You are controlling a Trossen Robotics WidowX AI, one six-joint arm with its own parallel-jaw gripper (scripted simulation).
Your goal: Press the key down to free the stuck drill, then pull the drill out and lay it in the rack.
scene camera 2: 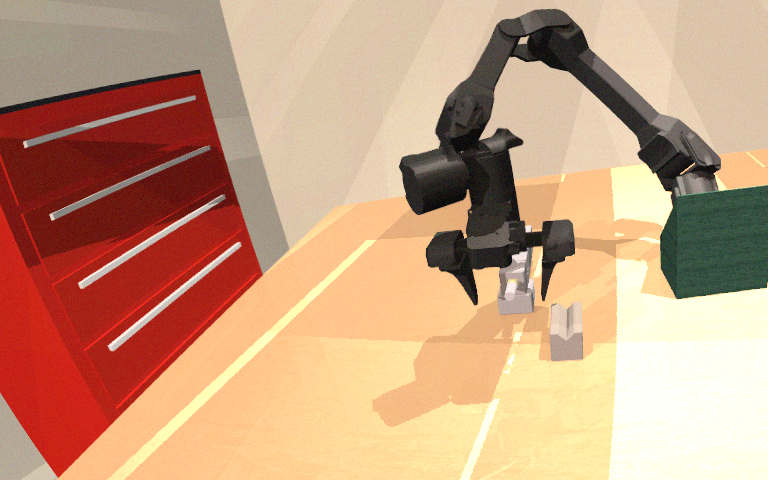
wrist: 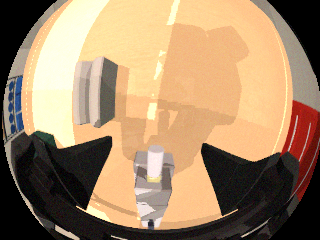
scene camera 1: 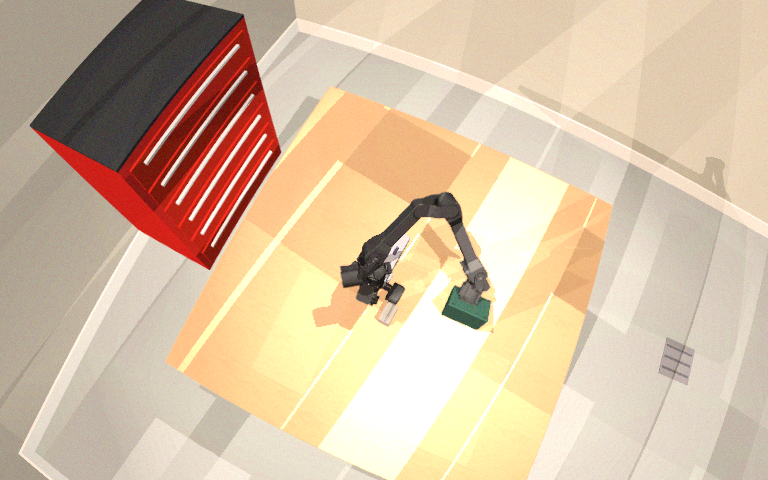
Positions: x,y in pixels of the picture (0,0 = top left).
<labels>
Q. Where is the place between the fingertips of my gripper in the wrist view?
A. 157,145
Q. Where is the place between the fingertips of my gripper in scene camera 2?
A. At 509,302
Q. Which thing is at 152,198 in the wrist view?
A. A pale grey holder block.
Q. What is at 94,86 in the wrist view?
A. A v-grooved rack.
</labels>
